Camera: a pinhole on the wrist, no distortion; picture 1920 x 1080 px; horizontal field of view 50.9 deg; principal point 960.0 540.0 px. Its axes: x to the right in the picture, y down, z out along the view. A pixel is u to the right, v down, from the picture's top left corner.
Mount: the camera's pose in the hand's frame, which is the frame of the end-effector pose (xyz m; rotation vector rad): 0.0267 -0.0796 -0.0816 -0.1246 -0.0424 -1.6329
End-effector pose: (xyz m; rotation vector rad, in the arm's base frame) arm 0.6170 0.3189 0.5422 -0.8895 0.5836 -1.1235
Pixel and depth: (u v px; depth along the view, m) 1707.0 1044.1 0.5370
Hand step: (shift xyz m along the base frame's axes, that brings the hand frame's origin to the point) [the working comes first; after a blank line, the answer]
In the camera's frame: 0.1989 0.1342 0.5370

0.3091 -0.0609 0.4505
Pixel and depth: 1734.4 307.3 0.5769
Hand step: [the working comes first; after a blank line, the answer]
In the camera's frame: 0.2215 -0.0665 0.5769

0.2782 0.1411 0.4765
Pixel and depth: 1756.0 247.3 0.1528
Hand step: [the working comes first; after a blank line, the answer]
In the camera's frame: 0.0603 -0.0222 0.1528

0.0014 -0.0047 0.1450
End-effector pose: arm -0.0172 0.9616 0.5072 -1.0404 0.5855 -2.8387
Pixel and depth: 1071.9 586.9 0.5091
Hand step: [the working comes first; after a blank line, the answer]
In the camera's frame: 0.0282 0.0118 0.5091

0.2244 -0.1008 0.3586
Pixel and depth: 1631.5 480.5 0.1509
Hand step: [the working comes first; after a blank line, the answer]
In the camera's frame: 0.0502 -0.0045 0.1509

0.0337 0.0757 0.1106
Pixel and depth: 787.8 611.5 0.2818
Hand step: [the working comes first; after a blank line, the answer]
In the camera's frame: -0.0241 0.0100 0.2818

0.0844 -0.0490 0.1795
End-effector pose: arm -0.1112 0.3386 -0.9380 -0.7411 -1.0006 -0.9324
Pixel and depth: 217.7 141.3 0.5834
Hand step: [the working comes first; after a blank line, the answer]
In the camera's frame: -0.2147 -0.1153 0.5834

-0.0026 0.5092 0.1181
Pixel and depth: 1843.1 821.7 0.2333
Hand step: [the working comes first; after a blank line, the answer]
In the camera's frame: 0.1021 0.0326 0.2333

-0.1853 0.0497 0.1350
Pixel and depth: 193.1 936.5 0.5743
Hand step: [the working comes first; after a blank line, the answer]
In the camera's frame: -0.2183 0.1129 0.5743

0.0478 0.4188 0.3217
